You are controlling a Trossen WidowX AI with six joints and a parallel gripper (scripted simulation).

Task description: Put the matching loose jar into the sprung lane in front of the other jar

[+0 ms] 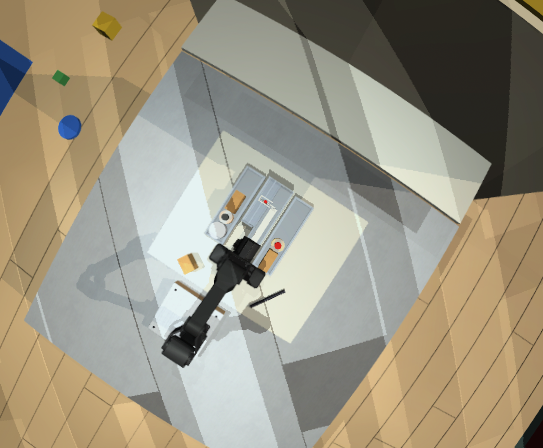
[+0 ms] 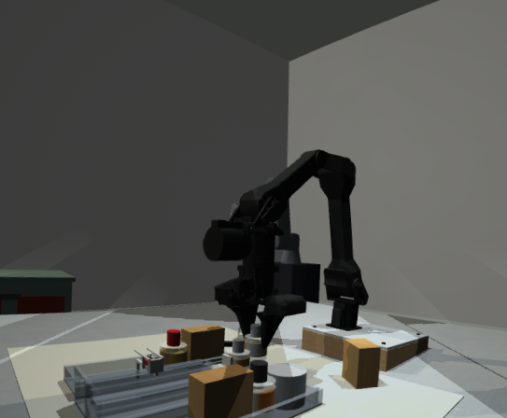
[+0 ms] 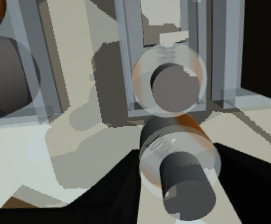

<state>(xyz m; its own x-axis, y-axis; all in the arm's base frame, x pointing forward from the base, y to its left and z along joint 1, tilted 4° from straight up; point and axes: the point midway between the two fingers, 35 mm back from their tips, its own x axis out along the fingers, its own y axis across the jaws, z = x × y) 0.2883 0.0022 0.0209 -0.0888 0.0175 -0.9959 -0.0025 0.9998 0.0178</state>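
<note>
Right now the grey cylinder is 130 mm to the left of my gripper tip, 60 mm ahead of it and 20 mm below it. From my gripper tip the other things lie so: sprung lane 190 mm ahead, 30 mm below, 20 mm to the left; then black rod 160 mm to the right, 60 mm behind, 40 mm below; then red mark 230 mm ahead, 40 mm to the left, 20 mm above.
</note>
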